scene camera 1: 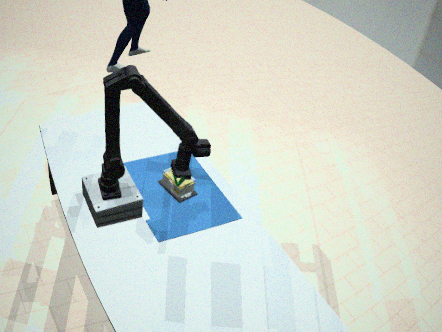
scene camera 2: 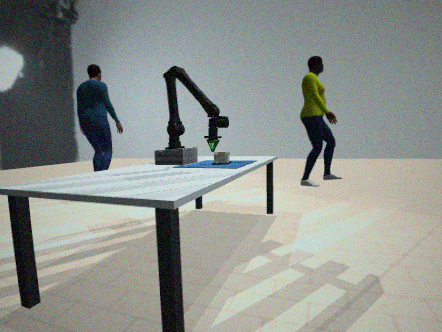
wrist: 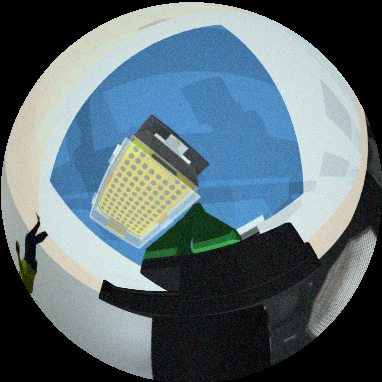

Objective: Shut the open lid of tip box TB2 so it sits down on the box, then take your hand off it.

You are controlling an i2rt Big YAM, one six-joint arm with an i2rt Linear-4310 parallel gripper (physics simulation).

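Where they show: gripper, between the fingertips: (scene camera 1: 177, 185) (scene camera 2: 212, 152) (wrist: 197, 207); arm's base, origin of its link: (scene camera 1: 109, 188) (scene camera 2: 175, 148).
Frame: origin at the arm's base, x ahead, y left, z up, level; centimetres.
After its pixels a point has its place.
Note:
Tip box TB2 (scene camera 1: 188, 191) {x 36.5, y 0.5, z -7.4 cm} (scene camera 2: 222, 158) {x 36.6, y 0.5, z -6.2 cm} (wrist: 137, 187) {x 35.0, y 3.3, z -2.1 cm} stands upright on a dark base plate (wrist: 153, 125) {x 39.4, y 0.7, z -9.0 cm}. It has a yellow perforated tip rack. The clear lid (wrist: 168, 220) {x 30.3, y 2.8, z -2.1 cm} appears to lie over the rack, level with the box top; whether it is fully seated is hard to tell. My gripper (scene camera 1: 179, 184) {x 30.4, y -0.7, z -2.1 cm} (scene camera 2: 213, 151) {x 30.4, y -0.7, z -2.1 cm} (wrist: 197, 207) {x 30.4, y -0.7, z -2.1 cm} points down, its green fingers shut with nothing between them. In the second scene view the fingertips are a little above and to the left of the box. In the wrist view they are beside the lid's lower right edge.
The box and base plate are on a blue mat (scene camera 1: 212, 212) {x 43.5, y -11.4, z -9.8 cm} (scene camera 2: 242, 164) {x 49.5, y 2.1, z -9.8 cm} (wrist: 240, 120) {x 35.3, y -10.2, z -9.8 cm} on the white table (scene camera 1: 135, 280) {x 0.6, y -40.1, z -10.1 cm} (scene camera 2: 100, 185) {x 30.1, y -84.0, z -10.1 cm}. The arm's grey base block (scene camera 1: 119, 212) {x 2.2, y -10.0, z -4.0 cm} (scene camera 2: 176, 156) {x 8.1, y -9.2, z -4.5 cm} is beside the mat. Two people (scene camera 2: 97, 110) (scene camera 2: 316, 110) stand beyond the table.

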